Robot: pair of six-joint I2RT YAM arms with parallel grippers.
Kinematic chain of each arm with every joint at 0, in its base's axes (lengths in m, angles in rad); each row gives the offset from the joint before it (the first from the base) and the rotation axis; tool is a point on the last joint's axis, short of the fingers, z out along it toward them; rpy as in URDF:
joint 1: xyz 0 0 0.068 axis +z
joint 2: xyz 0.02 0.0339 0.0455 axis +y
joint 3: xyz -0.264 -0.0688 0 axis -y
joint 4: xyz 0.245 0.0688 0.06 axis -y
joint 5: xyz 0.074 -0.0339 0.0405 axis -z
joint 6: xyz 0.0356 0 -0.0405 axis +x
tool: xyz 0 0 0 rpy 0 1.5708 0
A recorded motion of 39 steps. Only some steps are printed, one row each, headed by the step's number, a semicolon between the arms.
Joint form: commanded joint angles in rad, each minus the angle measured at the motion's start. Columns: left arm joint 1, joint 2, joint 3, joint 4, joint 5, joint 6; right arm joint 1, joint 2, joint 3, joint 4, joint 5, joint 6.
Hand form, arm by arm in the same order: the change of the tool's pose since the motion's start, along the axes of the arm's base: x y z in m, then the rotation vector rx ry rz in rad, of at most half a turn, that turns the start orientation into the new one. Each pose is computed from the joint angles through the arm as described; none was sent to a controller.
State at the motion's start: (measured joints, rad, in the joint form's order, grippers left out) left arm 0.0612 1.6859 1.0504 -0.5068 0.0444 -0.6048; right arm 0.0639 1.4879 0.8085 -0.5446 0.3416 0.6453
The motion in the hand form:
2: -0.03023 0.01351 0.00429 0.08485 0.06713 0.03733; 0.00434 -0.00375 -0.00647 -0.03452 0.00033 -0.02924
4: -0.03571 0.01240 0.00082 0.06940 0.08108 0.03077; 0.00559 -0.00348 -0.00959 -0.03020 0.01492 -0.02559
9: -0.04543 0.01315 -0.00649 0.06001 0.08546 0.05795; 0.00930 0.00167 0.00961 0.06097 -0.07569 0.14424
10: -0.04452 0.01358 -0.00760 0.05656 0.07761 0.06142; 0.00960 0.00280 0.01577 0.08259 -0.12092 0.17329
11: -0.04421 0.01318 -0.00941 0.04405 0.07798 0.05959; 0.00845 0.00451 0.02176 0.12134 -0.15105 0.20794
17: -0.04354 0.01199 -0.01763 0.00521 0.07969 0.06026; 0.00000 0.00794 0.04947 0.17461 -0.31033 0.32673
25: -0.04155 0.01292 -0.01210 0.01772 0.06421 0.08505; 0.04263 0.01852 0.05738 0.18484 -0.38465 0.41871
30: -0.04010 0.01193 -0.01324 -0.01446 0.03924 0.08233; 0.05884 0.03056 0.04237 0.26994 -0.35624 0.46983
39: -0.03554 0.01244 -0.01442 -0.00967 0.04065 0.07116; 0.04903 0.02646 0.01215 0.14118 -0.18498 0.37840
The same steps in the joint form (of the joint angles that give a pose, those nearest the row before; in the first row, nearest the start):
2: 0.0415 -0.0952 -0.0731 -0.0822 -0.0814 0.0388; -0.0102 0.0322 -0.0002 0.0276 0.0388 0.0067
4: 0.0415 -0.1059 -0.0962 -0.0853 -0.0660 0.0388; -0.0102 0.0475 0.0029 0.0261 0.0327 0.0052
9: 0.0477 -0.1289 -0.1499 -0.0593 -0.0659 0.0158; -0.0102 -0.0197 0.0076 0.0873 -0.1127 -0.1248
10: 0.0492 -0.1259 -0.1530 -0.0456 -0.0629 0.0128; -0.0102 -0.0442 0.0030 0.1163 -0.1449 -0.1404
11: 0.0492 -0.1213 -0.1560 -0.0394 -0.0507 0.0097; -0.0102 -0.0688 0.0014 0.1257 -0.1954 -0.1527
17: 0.0492 -0.1028 -0.1729 -0.0086 -0.0153 -0.0057; -0.0102 -0.1901 -0.0201 0.1947 -0.3047 -0.2141
25: 0.0492 -0.1106 -0.1592 -0.0132 -0.0352 -0.0241; 0.0113 -0.0417 0.1040 0.3006 -0.3523 -0.2587
30: 0.0492 -0.1105 -0.1683 0.0190 -0.0030 -0.0348; 0.0358 0.0521 0.1364 0.3313 -0.4321 -0.2419
39: 0.0492 -0.0906 -0.1530 0.0220 -0.0031 -0.0226; 0.0450 0.0967 0.0997 0.2470 -0.2634 -0.2449

